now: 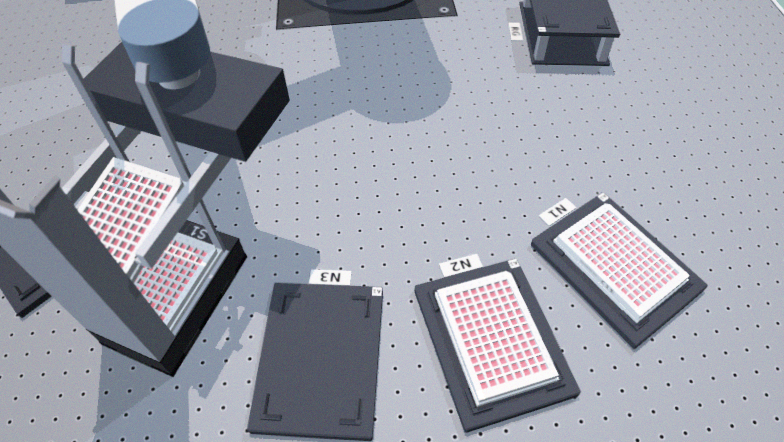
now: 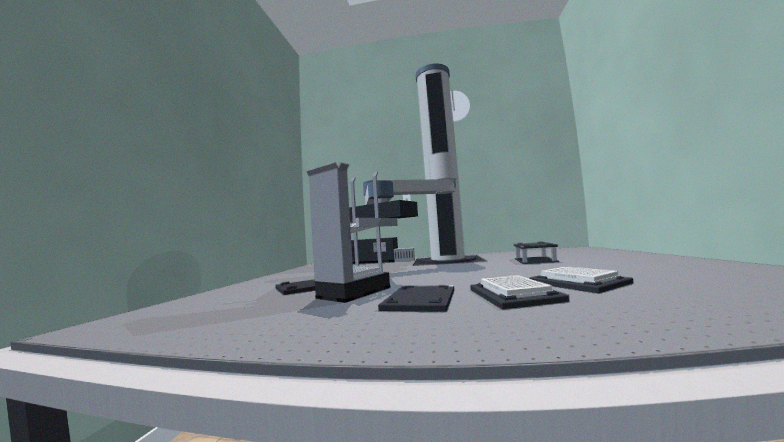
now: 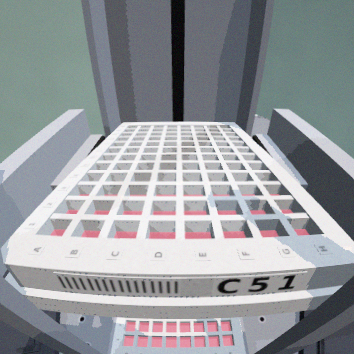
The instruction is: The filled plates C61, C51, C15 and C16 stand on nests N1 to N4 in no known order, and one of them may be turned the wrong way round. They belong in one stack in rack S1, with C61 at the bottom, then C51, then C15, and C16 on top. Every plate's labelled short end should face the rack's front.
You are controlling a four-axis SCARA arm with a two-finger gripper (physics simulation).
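Seen in the pictures: gripper, fingertip midpoint: (image 3: pixel 178 124); arm's base, origin of the base link: (image 2: pixel 448 262).
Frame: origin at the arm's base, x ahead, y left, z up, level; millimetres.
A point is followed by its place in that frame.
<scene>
My gripper (image 1: pixel 127 215) (image 3: pixel 178 124) {x 664, y -265, z 178 mm} is shut on plate C51 (image 1: pixel 131 200) {x 621, y -238, z 177 mm} (image 3: pixel 165 254) {x 594, y -226, z 182 mm} by its long sides. It holds the plate level inside rack S1 (image 1: pixel 109 296) {x 720, y -240, z 177 mm} (image 2: pixel 330 230) {x 711, y -270, z 164 mm} (image 3: pixel 215 60) {x 689, y -305, z 206 mm}, between the tall wall and the two thin posts. A gap separates it from a filled plate (image 1: pixel 181 274) {x 637, y -225, z 69 mm} (image 3: pixel 178 327) {x 606, y -235, z 69 mm} low in the rack, whose label is hidden. C51's labelled end points to the posts' side. One filled plate (image 1: pixel 623 260) {x 650, y 252, z 35 mm} (image 2: pixel 579 274) {x 679, y 238, z 38 mm} sits on N1 and another (image 1: pixel 499 334) {x 721, y 96, z 34 mm} (image 2: pixel 516 285) {x 750, y 89, z 39 mm} on N2; their labels are unreadable. N3 (image 1: pixel 318 356) {x 721, y -89, z 25 mm} (image 2: pixel 417 299) {x 763, y -92, z 25 mm} is empty.
Part of a dark nest (image 1: pixel 21 299) {x 626, y -428, z 27 mm} (image 2: pixel 293 286) {x 614, y -418, z 29 mm} shows behind the rack. The raised stand RG (image 1: pixel 573 16) {x 253, y 302, z 73 mm} (image 2: pixel 535 245) {x 275, y 293, z 73 mm} is at the far right. The arm's column (image 2: pixel 436 131) {x 77, y -9, z 578 mm} rises behind the rack, and a dark box (image 2: pixel 373 249) {x -36, y -346, z 78 mm} stands beyond it.
</scene>
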